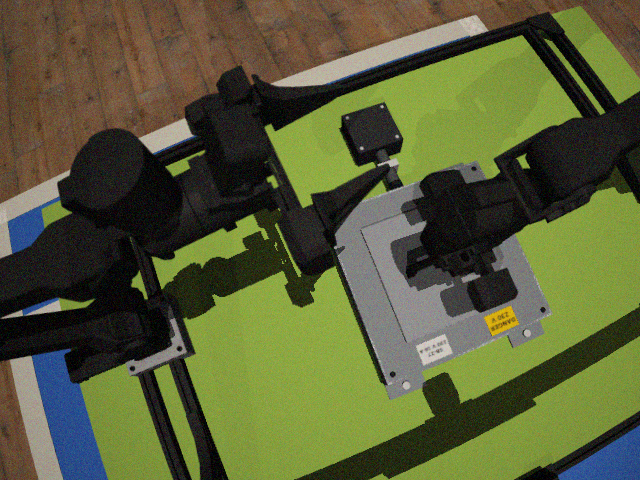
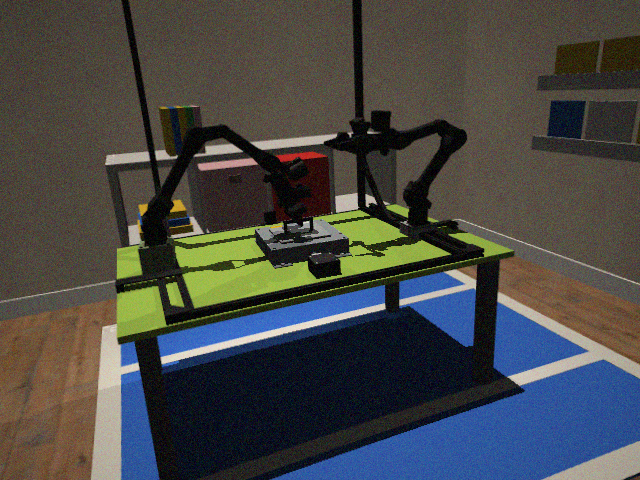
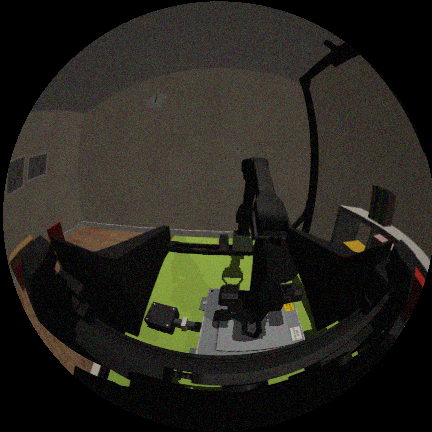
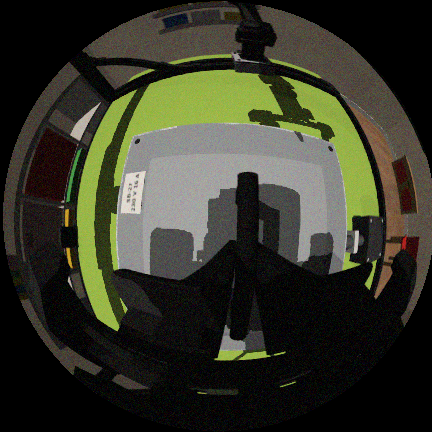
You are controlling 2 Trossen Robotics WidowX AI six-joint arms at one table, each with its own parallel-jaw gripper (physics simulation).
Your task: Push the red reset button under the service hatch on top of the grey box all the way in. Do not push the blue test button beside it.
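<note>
The grey box [image 1: 370,305] [image 2: 304,248] [image 3: 207,336] [image 4: 132,241] sits on the green table. Its lighter grey hatch [image 1: 428,319] [image 4: 181,181] lies on top, and I cannot tell if it is raised. My right gripper [image 1: 461,259] [image 2: 298,215] [image 4: 241,245] is shut on the hatch's black bar handle [image 4: 246,201] over the middle of the box. My left gripper [image 1: 360,128] [image 2: 332,140] is open and empty. It hangs high above the table near the box's edge.
A small black block [image 1: 371,133] [image 2: 324,264] [image 3: 160,316] [image 4: 368,238] joins the box by a short shaft. A yellow danger label [image 1: 501,320] and a white label [image 1: 433,349] [image 4: 132,192] are on the box. Black frame rails [image 1: 158,410] edge the table.
</note>
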